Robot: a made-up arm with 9 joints.
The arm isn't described. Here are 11 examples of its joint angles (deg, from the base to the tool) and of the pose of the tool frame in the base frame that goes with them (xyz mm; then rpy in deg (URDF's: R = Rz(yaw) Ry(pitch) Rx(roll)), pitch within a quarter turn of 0, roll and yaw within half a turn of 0).
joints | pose
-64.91 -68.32 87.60 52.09 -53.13 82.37 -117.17 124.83 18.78 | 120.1 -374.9 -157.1 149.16 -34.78 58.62
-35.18 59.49 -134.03 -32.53 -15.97 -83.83 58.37 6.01 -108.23 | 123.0 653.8 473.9 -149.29 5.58 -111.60
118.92 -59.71 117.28 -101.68 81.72 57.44 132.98 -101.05 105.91 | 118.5 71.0 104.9 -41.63 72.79 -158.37
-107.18 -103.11 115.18 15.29 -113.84 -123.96 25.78 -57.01 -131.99 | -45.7 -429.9 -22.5 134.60 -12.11 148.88
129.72 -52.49 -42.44 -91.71 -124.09 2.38 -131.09 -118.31 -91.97 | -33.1 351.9 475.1 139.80 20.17 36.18
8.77 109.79 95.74 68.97 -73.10 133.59 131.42 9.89 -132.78 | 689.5 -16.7 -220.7 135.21 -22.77 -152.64
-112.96 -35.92 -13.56 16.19 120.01 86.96 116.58 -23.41 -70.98 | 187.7 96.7 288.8 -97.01 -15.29 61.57
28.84 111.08 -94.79 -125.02 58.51 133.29 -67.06 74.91 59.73 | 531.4 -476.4 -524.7 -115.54 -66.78 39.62
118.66 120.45 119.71 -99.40 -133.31 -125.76 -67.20 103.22 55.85 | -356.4 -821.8 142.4 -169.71 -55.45 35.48
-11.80 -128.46 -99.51 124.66 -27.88 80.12 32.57 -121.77 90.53 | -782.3 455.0 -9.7 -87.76 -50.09 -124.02
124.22 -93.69 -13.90 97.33 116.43 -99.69 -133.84 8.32 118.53 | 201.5 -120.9 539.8 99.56 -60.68 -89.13
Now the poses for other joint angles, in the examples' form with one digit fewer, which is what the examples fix.
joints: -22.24 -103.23 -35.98 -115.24 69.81 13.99 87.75 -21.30 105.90
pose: -201 393 135 -53.7 -60.5 175.7
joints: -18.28 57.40 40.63 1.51 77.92 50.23 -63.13 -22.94 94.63
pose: 97 691 22 124.9 40.2 14.2
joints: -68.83 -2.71 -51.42 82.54 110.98 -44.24 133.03 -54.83 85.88
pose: -321 883 36 -116.5 -2.0 -164.7
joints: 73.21 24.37 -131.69 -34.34 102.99 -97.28 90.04 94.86 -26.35
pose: 208 -556 -727 12.6 -46.8 -67.2
